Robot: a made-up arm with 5 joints.
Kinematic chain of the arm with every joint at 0, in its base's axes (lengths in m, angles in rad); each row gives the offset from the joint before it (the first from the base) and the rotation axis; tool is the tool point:
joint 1: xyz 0 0 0.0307 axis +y
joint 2: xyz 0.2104 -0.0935 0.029 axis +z
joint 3: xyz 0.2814 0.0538 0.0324 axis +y
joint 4: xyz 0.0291 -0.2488 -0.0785 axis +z
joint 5: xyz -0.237 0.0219 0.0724 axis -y
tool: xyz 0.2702 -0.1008 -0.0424
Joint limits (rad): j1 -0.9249..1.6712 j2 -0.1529..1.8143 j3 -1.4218..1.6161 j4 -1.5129..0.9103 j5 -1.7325..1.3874
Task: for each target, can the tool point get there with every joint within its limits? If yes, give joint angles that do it. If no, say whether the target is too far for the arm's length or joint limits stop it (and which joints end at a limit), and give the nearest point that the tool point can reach.
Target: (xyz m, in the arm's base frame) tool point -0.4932 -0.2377 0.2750
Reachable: no: joint limits stop it (at a limit: joint 1, joint 2, joint 5) | nearest point -0.1634 -0.2794 0.3478 | short by 0.340 m
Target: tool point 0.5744 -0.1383 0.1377
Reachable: yes | joints -0.6434 0.6810 -0.3630 -0.2097 -1.2518
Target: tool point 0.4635 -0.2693 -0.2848
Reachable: yes | joints 0.7051 0.3166 0.5853 -0.8306 0.1614
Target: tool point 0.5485 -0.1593 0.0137
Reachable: yes | joints -0.3494 0.4921 -0.2207 -0.5929 -0.9297
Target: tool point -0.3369 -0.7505 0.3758
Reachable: no: joint limits stop it (at a limit: joint 1, joint 2, joint 3, joint 5) | nearest point -0.1122 -0.5333 0.3249 | short by 0.317 m
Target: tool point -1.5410 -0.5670 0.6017
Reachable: no: too far | nearest point -0.1736 -0.3705 0.4083 | short by 1.395 m
